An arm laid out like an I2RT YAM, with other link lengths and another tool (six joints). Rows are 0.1 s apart.
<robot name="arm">
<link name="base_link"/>
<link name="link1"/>
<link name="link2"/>
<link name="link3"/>
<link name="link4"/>
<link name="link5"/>
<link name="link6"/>
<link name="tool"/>
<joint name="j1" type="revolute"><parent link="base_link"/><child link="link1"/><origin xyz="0.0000 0.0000 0.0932"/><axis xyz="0 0 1"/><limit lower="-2.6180" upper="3.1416"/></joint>
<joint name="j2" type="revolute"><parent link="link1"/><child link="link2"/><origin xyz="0.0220 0.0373 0.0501"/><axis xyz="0 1 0"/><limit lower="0.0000" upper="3.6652"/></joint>
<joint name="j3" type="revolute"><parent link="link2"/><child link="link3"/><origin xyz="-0.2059 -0.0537 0.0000"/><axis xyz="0 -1 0"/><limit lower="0.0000" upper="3.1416"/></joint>
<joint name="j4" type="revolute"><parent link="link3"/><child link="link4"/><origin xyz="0.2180 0.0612 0.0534"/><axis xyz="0 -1 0"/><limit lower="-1.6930" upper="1.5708"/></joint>
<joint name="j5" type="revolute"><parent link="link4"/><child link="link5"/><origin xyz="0.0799 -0.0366 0.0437"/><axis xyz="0 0 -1"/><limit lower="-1.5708" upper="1.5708"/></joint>
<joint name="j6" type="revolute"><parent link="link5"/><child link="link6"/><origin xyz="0.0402 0.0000 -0.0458"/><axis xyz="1 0 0"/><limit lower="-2.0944" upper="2.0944"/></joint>
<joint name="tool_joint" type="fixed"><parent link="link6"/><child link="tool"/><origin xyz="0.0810 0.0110 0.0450" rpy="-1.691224 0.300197 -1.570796"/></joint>
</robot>
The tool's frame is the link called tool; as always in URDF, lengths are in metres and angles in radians.
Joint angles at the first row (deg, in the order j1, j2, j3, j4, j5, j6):
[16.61 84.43 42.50 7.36 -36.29 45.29]
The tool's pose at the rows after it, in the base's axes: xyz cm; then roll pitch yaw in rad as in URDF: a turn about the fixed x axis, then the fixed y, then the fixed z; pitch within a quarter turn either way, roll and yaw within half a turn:
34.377 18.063 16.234 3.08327 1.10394 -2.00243
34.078 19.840 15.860 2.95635 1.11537 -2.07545
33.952 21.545 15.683 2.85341 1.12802 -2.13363
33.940 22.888 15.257 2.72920 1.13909 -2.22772
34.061 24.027 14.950 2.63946 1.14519 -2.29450
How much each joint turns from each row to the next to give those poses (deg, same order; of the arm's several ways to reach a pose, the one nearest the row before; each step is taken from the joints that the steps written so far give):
[2.19 1.48 1.02 0.74 -0.82 3.36]
[2.42 2.39 1.39 1.11 -1.51 3.00]
[2.23 2.57 1.63 1.77 -1.17 2.84]
[1.71 2.78 0.90 3.26 -1.03 3.67]
[1.34 2.63 1.25 2.59 -0.66 2.71]

